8 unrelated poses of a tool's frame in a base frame.
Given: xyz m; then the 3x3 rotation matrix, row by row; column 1 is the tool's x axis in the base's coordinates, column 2 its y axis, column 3 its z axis. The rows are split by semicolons.
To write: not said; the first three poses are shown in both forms.
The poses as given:
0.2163 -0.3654 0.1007; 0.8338 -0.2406 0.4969; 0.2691 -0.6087 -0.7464; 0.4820 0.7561 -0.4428
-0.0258 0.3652 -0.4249; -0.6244 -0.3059 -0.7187; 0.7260 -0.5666 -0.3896; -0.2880 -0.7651 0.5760
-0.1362 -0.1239 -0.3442; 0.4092 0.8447 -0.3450; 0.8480 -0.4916 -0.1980; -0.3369 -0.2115 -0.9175
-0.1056 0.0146 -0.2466; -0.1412 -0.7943 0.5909; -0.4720 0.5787 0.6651; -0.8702 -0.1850 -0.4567
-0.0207 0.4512 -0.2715; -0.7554 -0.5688 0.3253; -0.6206 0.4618 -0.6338; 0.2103 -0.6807 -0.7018
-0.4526 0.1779 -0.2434; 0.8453 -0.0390 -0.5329; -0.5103 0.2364 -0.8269; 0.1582 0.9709 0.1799
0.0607 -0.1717 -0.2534; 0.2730 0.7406 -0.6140; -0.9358 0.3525 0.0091; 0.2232 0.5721 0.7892
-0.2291 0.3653 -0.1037; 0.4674 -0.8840 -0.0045; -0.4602 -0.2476 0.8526; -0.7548 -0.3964 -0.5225
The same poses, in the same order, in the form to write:
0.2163 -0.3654 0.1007 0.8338 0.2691 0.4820 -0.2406 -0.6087 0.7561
-0.0258 0.3652 -0.4249 -0.6244 0.7260 -0.2880 -0.3059 -0.5666 -0.7651
-0.1362 -0.1239 -0.3442 0.4092 0.8480 -0.3369 0.8447 -0.4916 -0.2115
-0.1056 0.0146 -0.2466 -0.1412 -0.4720 -0.8702 -0.7943 0.5787 -0.1850
-0.0207 0.4512 -0.2715 -0.7554 -0.6206 0.2103 -0.5688 0.4618 -0.6807
-0.4526 0.1779 -0.2434 0.8453 -0.5103 0.1582 -0.0390 0.2364 0.9709
0.0607 -0.1717 -0.2534 0.2730 -0.9358 0.2232 0.7406 0.3525 0.5721
-0.2291 0.3653 -0.1037 0.4674 -0.4602 -0.7548 -0.8840 -0.2476 -0.3964

